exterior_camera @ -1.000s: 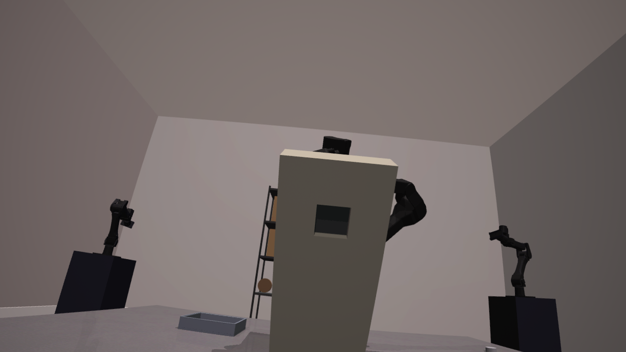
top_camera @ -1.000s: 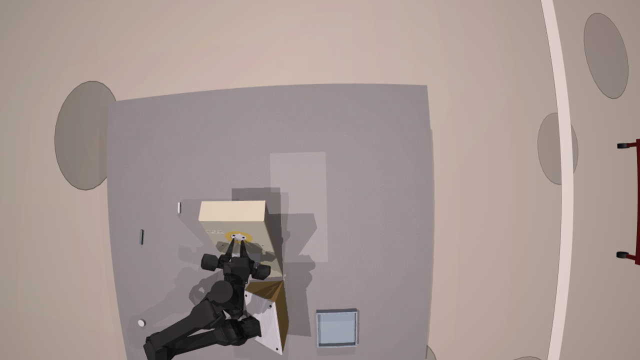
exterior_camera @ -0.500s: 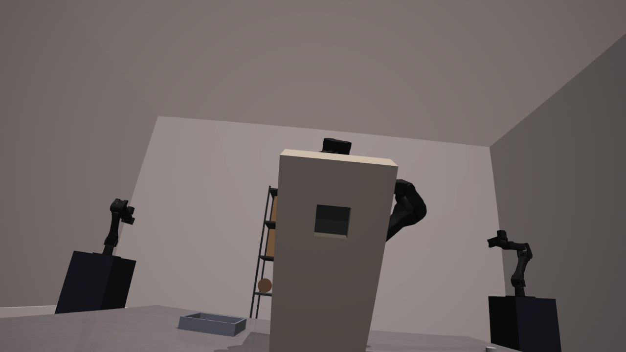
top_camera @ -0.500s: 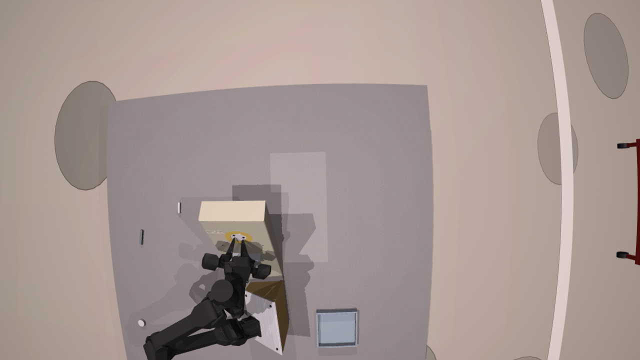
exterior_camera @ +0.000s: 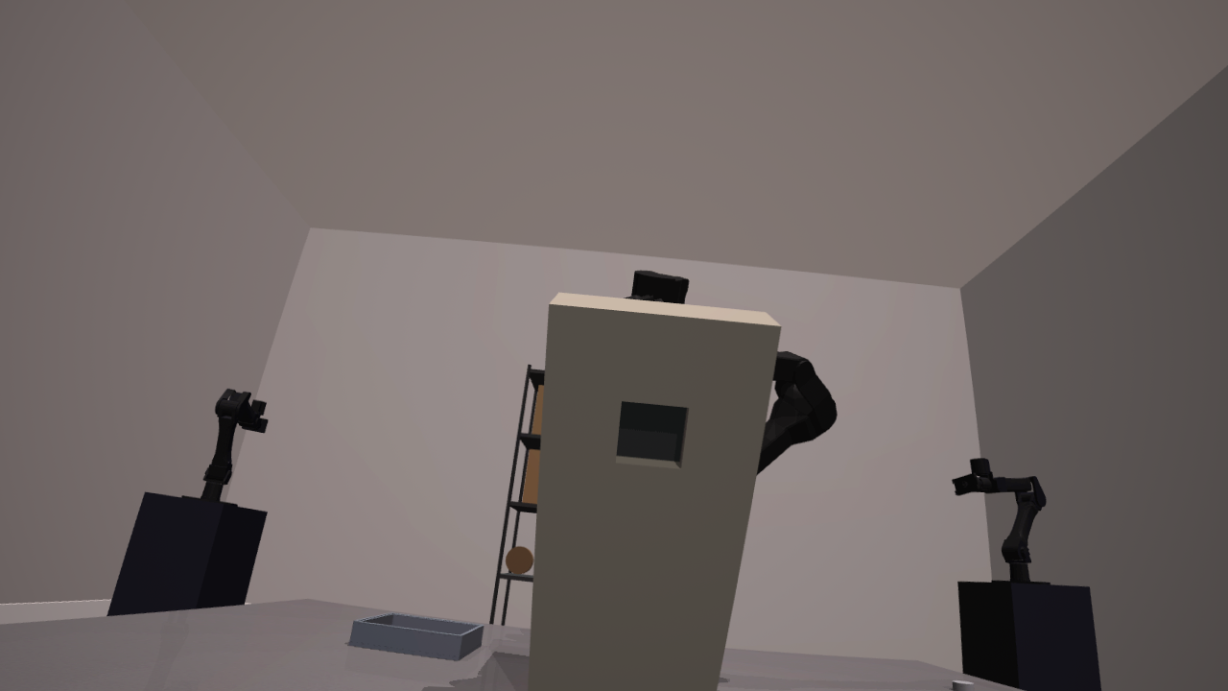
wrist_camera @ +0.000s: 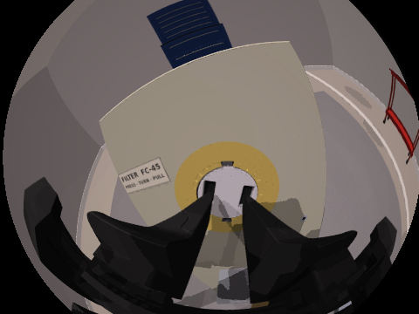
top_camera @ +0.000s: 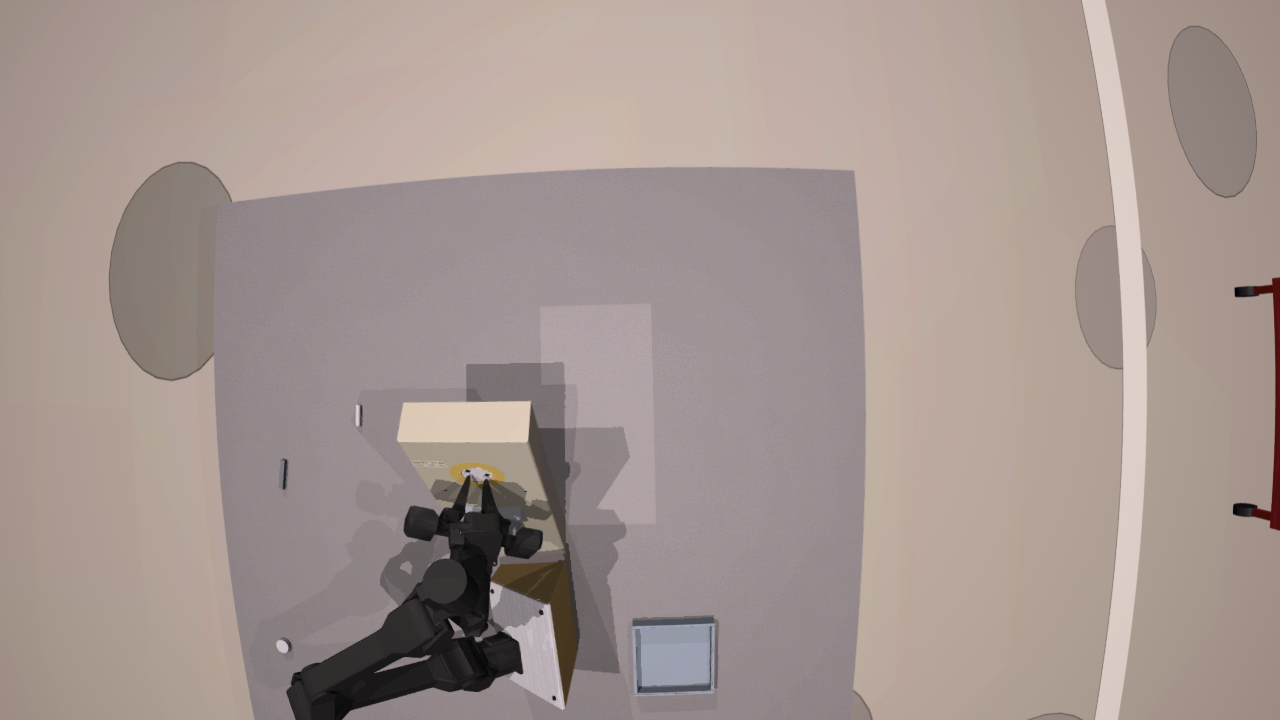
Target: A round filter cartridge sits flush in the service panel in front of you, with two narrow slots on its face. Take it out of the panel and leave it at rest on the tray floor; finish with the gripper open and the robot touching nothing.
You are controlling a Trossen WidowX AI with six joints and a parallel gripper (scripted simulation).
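Right now my gripper tip is 2 cm short of the filter cartridge and 1 cm above it. The rest, counted from my gripper tip: tray (41 cm behind, 27 cm to the right, 27 cm below).
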